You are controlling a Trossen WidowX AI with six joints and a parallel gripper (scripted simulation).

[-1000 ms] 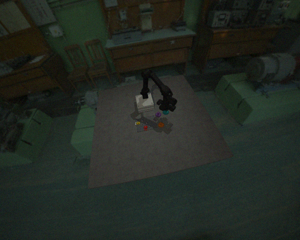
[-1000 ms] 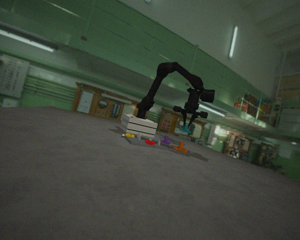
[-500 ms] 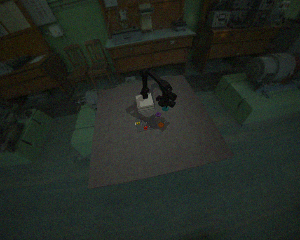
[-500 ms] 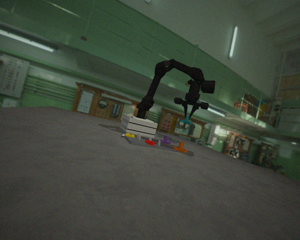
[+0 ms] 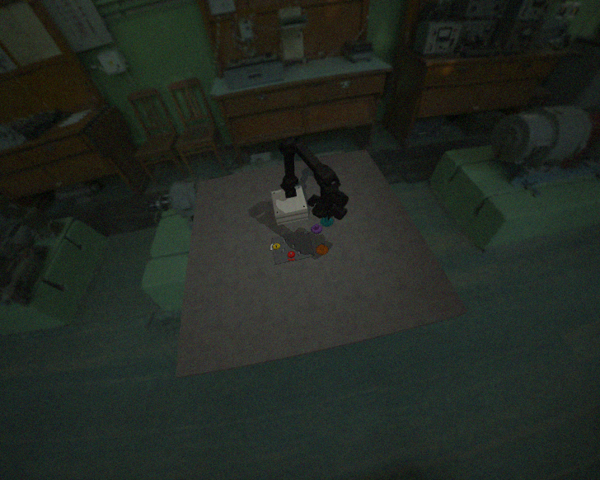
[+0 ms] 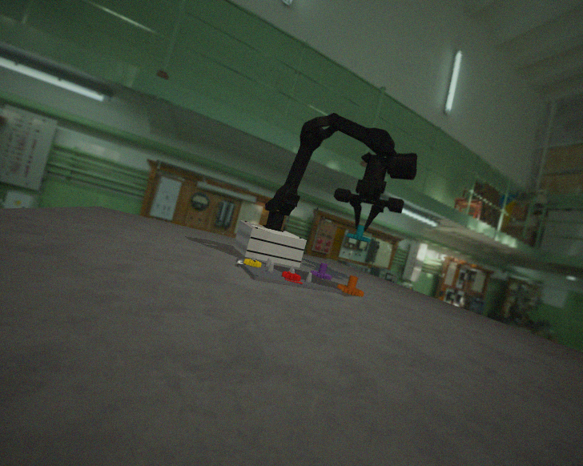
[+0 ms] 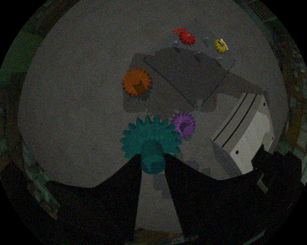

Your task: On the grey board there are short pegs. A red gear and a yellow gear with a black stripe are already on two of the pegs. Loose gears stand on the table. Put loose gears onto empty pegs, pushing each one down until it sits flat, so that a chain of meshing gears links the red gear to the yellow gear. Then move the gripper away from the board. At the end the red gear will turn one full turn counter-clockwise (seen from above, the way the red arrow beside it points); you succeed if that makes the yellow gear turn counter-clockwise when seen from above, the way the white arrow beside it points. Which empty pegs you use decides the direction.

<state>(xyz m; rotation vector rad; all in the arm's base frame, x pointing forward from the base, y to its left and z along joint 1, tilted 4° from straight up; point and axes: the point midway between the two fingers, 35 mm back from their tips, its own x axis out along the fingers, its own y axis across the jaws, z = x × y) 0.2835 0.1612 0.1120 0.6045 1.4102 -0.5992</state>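
My gripper tip is 28 cm to the left of the yellow gear, 15 cm above it and 1 cm short of it. From my gripper tip the other things lie so: purple gear 15 cm below, 7 cm behind, 4 cm to the right; then orange gear 15 cm below, 8 cm ahead, 4 cm to the right; then teal gear 1 cm below.
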